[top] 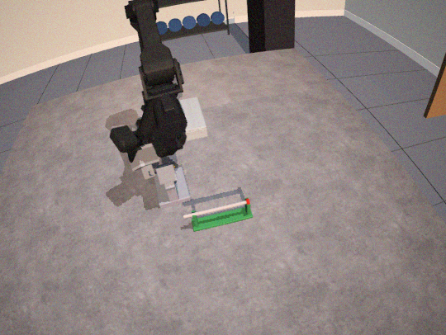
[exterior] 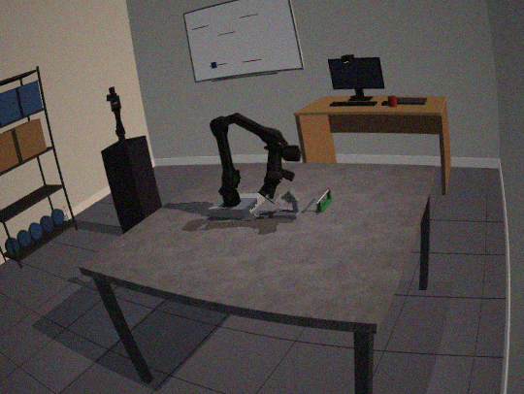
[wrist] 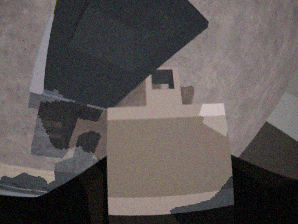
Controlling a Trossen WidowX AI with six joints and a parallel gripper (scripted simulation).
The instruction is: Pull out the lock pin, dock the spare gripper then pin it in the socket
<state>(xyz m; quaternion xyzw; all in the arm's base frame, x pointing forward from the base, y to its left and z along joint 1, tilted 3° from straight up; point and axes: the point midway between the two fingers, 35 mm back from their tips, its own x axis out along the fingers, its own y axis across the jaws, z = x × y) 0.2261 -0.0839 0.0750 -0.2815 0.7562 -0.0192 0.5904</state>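
The green cradle is 190 mm ahead of my gripper tip, 130 mm to the left of it and 70 mm below it. The rest, counted from my gripper tip: mount socket: 60 mm ahead, 50 mm to the left, 40 mm below; then spare gripper: 10 mm ahead, 10 mm to the left, 10 mm above.
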